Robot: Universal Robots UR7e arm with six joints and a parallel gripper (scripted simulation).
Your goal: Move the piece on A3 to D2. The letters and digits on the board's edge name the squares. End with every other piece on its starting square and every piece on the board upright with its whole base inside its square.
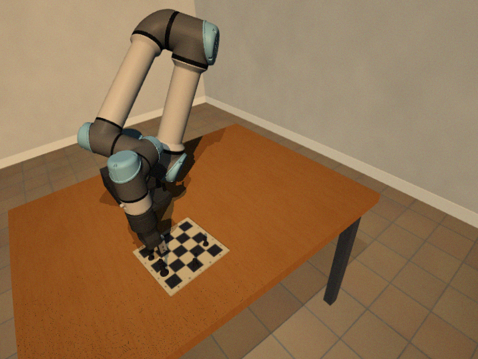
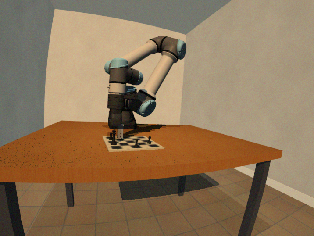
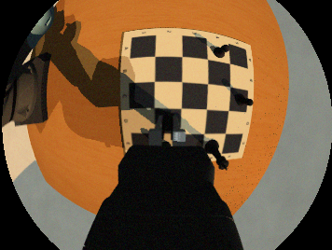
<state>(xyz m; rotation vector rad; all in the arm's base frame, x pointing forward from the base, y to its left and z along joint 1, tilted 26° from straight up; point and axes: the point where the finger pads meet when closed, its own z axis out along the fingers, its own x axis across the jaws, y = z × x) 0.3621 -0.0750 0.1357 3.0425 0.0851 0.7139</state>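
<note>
My gripper is now 4 cm short of the chessboard, 4 cm to the right of it and 3 cm above it. From my hand the other things lie so: tall chess piece 8 cm ahead, 4 cm to the right, 1 cm above.
</note>
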